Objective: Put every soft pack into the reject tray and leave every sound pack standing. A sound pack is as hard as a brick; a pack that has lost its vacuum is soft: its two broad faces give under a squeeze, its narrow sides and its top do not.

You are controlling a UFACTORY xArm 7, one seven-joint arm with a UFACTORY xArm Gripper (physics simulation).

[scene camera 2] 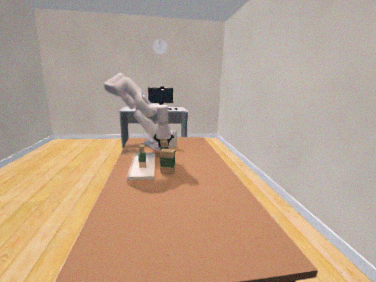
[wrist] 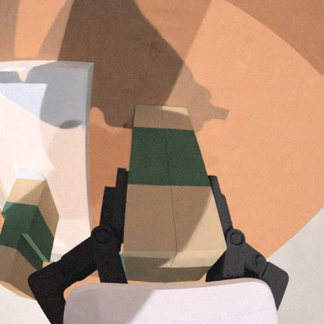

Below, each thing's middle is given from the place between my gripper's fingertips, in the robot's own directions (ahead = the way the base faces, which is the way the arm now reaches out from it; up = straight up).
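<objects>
The white reject tray [wrist: 52, 97] is what I measure my gripper from. My gripper is 70 mm above the tray and 130 mm to the left of it, and it is also 160 mm short of it.
</objects>
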